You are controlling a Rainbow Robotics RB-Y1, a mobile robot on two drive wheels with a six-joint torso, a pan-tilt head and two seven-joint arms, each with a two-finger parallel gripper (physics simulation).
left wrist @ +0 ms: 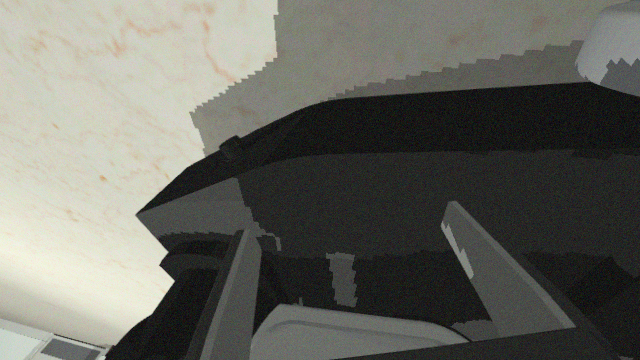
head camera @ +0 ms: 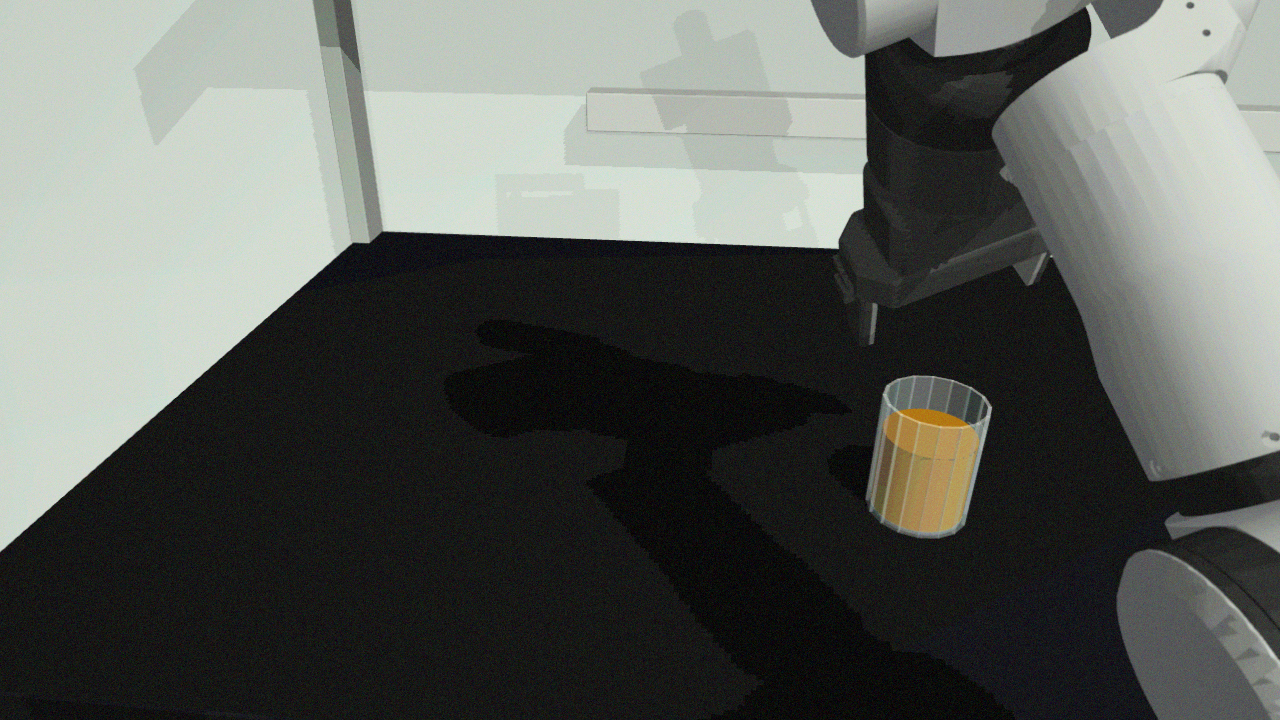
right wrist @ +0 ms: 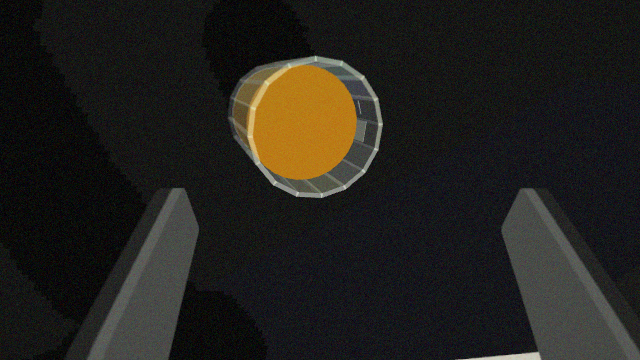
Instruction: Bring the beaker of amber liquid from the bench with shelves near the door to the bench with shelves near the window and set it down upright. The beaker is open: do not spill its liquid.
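Note:
The beaker of amber liquid (head camera: 926,474) (right wrist: 305,122) stands upright on a black bench top (head camera: 223,537) (right wrist: 425,280), at the right of the head view. The liquid lies below its rim. My right gripper (head camera: 950,311) (right wrist: 350,208) is open and empty. It hangs above the bench, apart from the beaker and beyond it in the head view. In the right wrist view the beaker shows ahead of the fingertips, a little left of the midline between them. My left gripper (left wrist: 349,227) is open with nothing between its fingers. Which of the two benches this is, I cannot tell.
An upright post (head camera: 344,134) stands at the bench's far left corner. A pale horizontal board (head camera: 725,114) runs behind the bench. My right arm (head camera: 1154,268) fills the right side of the head view. A dark robot body part (left wrist: 425,200) is close behind the left fingers, over a marbled floor (left wrist: 100,100).

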